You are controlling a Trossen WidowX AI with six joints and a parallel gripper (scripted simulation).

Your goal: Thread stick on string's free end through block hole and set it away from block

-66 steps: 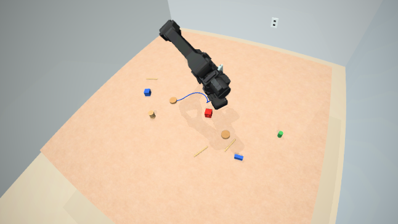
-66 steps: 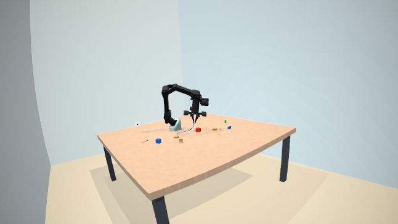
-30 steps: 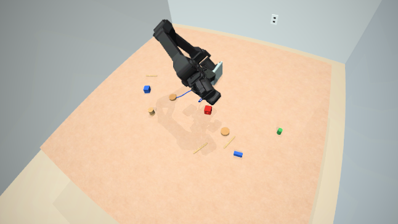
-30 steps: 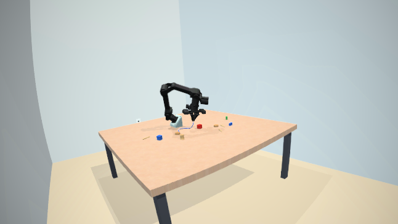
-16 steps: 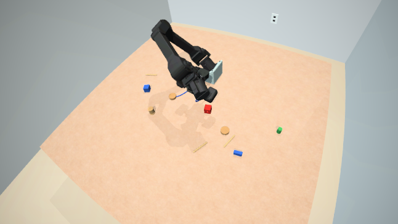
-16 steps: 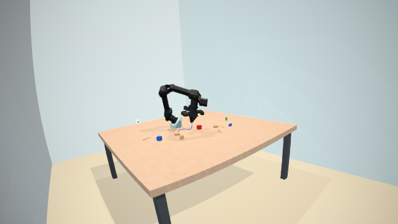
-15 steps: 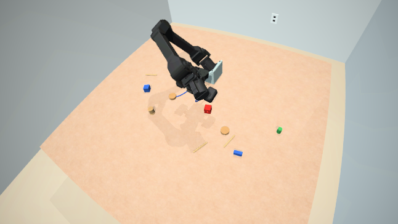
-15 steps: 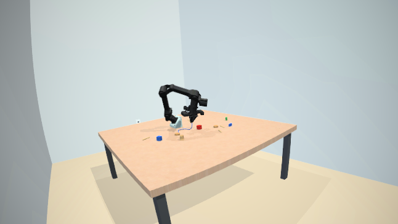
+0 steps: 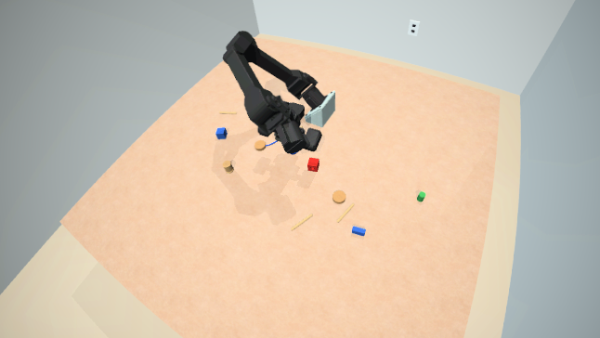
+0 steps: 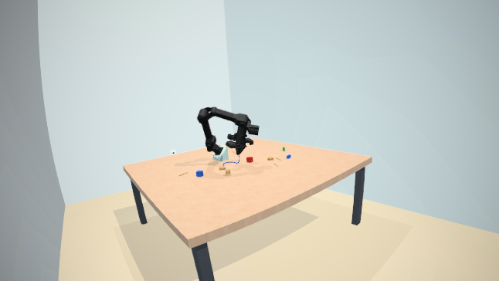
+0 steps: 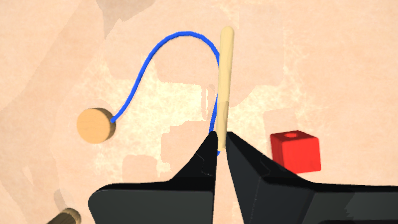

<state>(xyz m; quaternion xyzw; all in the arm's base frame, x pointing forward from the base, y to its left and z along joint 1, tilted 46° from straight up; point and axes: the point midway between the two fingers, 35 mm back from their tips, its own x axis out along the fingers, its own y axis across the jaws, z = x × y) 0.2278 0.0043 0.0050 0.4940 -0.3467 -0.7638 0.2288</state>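
Right now my gripper tip is 7 cm to the right of the red block, 4 cm above it and 2 cm short of it. Round my gripper tip: wooden spool 19 cm to the right, 13 cm ahead, 4 cm below; then blue cube 30 cm to the right, 4 cm below, 1 cm ahead; then thin wooden stick 1 cm behind, 1 cm above.
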